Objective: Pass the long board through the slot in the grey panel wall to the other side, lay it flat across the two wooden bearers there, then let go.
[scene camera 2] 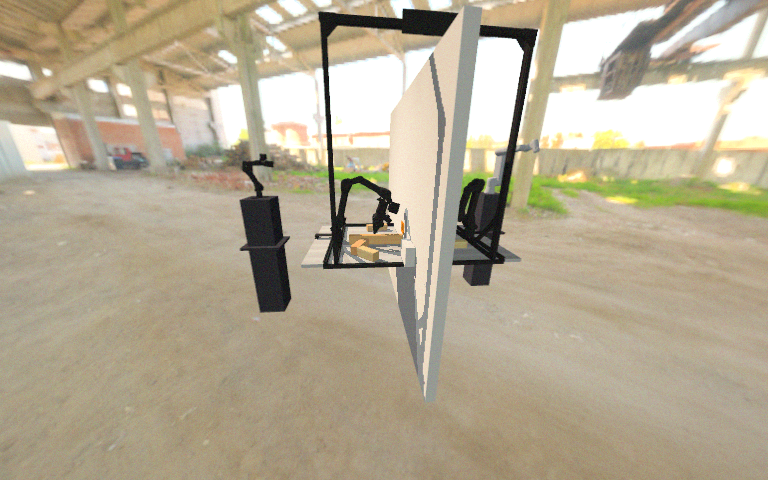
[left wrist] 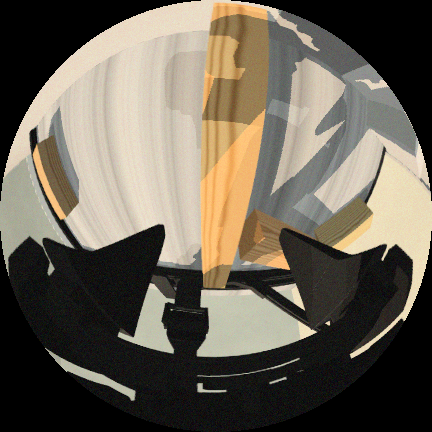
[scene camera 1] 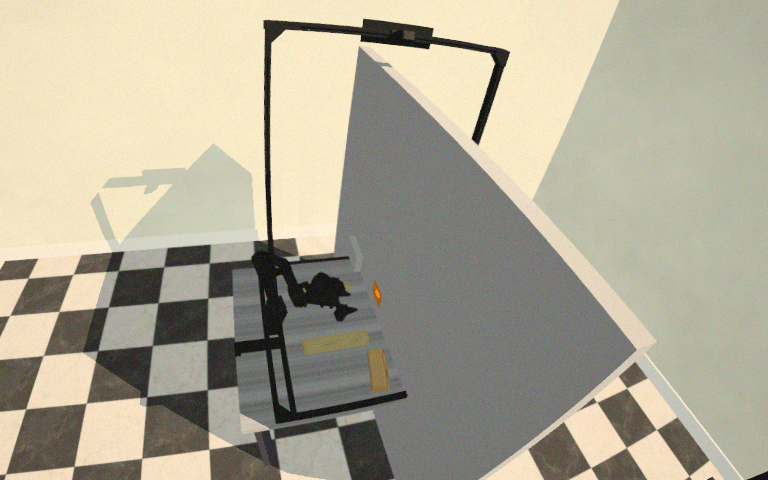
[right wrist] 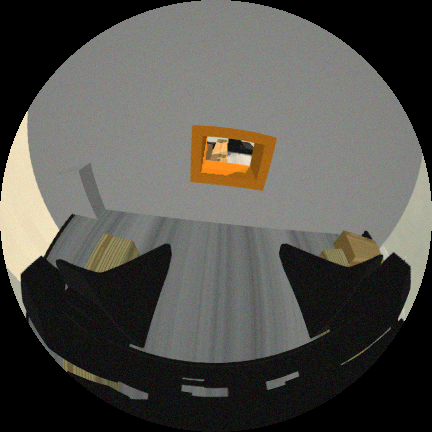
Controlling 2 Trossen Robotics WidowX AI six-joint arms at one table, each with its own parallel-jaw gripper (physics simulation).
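Where they show: left gripper, fingertip midpoint: (scene camera 2: 373, 232) (left wrist: 224, 232) (right wrist: 220, 141); right gripper, fingertip midpoint: (scene camera 1: 353, 302) (right wrist: 227, 250); left arm's base, origin of the base link: (left wrist: 189, 282) (right wrist: 233, 145); right arm's base, origin of the base link: (scene camera 2: 468, 236) (scene camera 1: 272, 328).
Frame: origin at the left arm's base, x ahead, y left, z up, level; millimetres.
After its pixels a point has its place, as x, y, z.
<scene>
The long board (scene camera 2: 378, 239) {271, -75, 13} (left wrist: 232, 195) {262, -62, 40} is on the left arm's side of the grey panel wall (scene camera 1: 453, 254) {482, 313, 642} (scene camera 2: 419, 147) {432, -369, 555} (right wrist: 310, 75) {483, 34, 218}, its far end pointing at the wall. My left gripper (scene camera 2: 376, 227) {243, -58, 58} (left wrist: 224, 232) {243, -58, 58} is open above it; the board shows between the spread fingers in the left wrist view. The orange-framed slot (scene camera 1: 376, 285) {485, -63, 113} (scene camera 2: 402, 228) {437, -11, 66} (right wrist: 197, 157) {485, -82, 80} is in the wall. My right gripper (scene camera 1: 352, 300) {580, -44, 46} (right wrist: 227, 250) {580, -44, 46} is open and empty on the other side, facing the slot. One bearer (scene camera 1: 335, 342) {691, 120, 24} (right wrist: 335, 256) {572, 103, 25} shows fully in scene camera 1; the other (scene camera 1: 347, 287) {579, -145, 24} (right wrist: 112, 250) {587, -152, 25} is partly hidden by the arm.
A wooden block (scene camera 1: 378, 369) {561, 263, 19} (right wrist: 357, 247) {555, 199, 19} stands near the wall on the bearers' side. On the board's side, more blocks (scene camera 2: 368, 253) (left wrist: 55, 177) lie around it, one (left wrist: 265, 240) {202, -108, 31} close beside its near end. A black frame (scene camera 1: 267, 141) {887, -341, 619} (scene camera 2: 328, 124) {28, -374, 639} surrounds the table.
</scene>
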